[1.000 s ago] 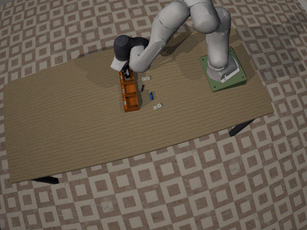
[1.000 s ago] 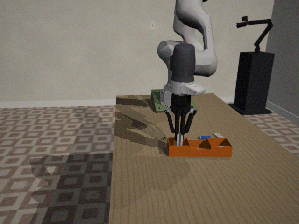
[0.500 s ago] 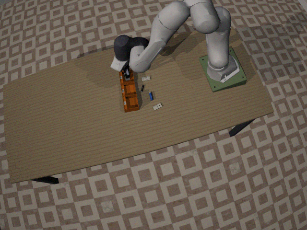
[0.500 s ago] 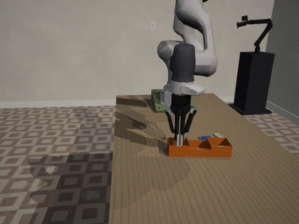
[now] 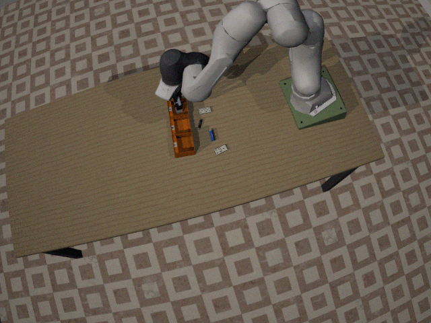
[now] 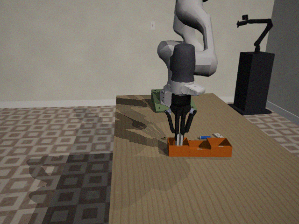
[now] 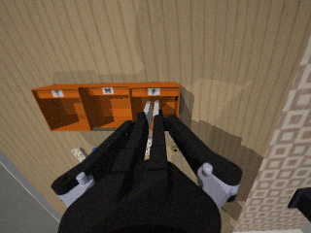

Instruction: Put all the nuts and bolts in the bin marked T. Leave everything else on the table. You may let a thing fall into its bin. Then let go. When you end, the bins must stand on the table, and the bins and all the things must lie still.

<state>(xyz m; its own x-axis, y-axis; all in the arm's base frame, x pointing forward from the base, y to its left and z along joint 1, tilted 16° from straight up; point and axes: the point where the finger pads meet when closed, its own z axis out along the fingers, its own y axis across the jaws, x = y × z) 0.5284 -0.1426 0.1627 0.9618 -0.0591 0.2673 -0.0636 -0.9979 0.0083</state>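
Now: the orange bin 2 cm ahead of my hand, 8 cm to the left of it and 3 cm below it. From my hand the other things lie so: brass nut 13 cm behind, 3 cm to the right, 5 cm below; then blue cylinder 9 cm behind, 16 cm to the left, 4 cm below; then dark rod-like piece 6 cm behind, 9 cm to the left, 5 cm below.
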